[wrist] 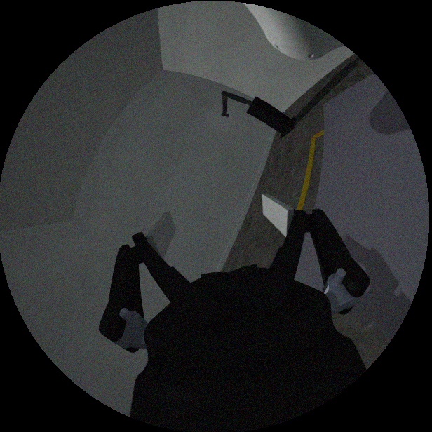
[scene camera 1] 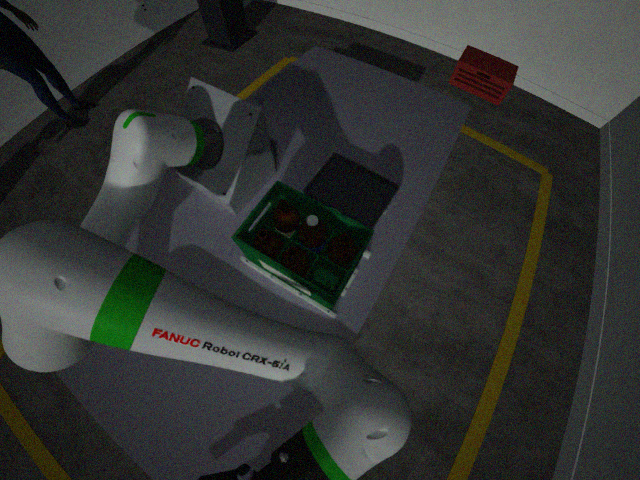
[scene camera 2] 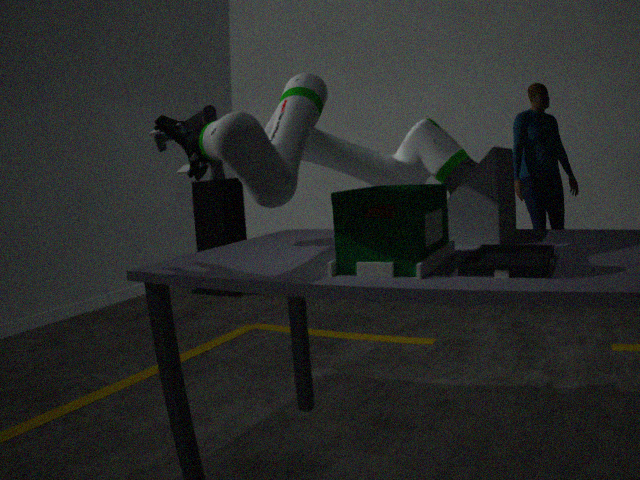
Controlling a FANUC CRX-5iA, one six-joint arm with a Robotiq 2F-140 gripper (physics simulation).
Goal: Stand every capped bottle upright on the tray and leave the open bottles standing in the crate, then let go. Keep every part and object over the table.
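Seen in the pictures: gripper, between the fingertips: (scene camera 2: 166, 150); arm's base, origin of its link: (scene camera 1: 205, 144) (scene camera 2: 470, 185).
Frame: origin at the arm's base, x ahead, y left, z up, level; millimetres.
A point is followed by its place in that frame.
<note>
A green crate (scene camera 1: 323, 296) @[x 513, y -216, z -25 mm] (scene camera 2: 382, 232) @[x 544, y -109, z -68 mm] stands on the table. In scene camera 1 it holds several dark brown bottles in its compartments; one bottle has a round white cap (scene camera 1: 311, 220) @[x 404, y -76, z 5 mm]. The other tops are too dark to tell capped from open. The near right compartment shows no bottle. The dark tray (scene camera 1: 356, 186) @[x 430, y 179, z -153 mm] (scene camera 2: 509, 260) @[x 398, y 149, z -153 mm] lies flat beside the crate, with no bottle visible on it. My gripper (scene camera 2: 169, 152) @[x 521, y -693, z 155 mm] (wrist: 217, 211) is wide open and empty, raised and turned sideways, well away from the crate. In scene camera 1 its fingertips are cut off by the bottom edge.
Pale low brackets (scene camera 1: 289, 284) @[x 410, y -214, z -127 mm] (scene camera 2: 374, 269) @[x 555, y -127, z -142 mm] edge the crate on the table (scene camera 1: 413, 108) @[x 474, y 681, z -159 mm] (scene camera 2: 232, 258) @[x 374, y -604, z -158 mm]. My arm (scene camera 1: 206, 330) @[x 423, y -369, z 221 mm] (scene camera 2: 356, 155) @[x 82, y -333, z 103 mm] reaches across the table from its base. A red box (scene camera 1: 483, 74) stands on the floor. A person (scene camera 1: 31, 67) (scene camera 2: 537, 149) stands beyond the table.
</note>
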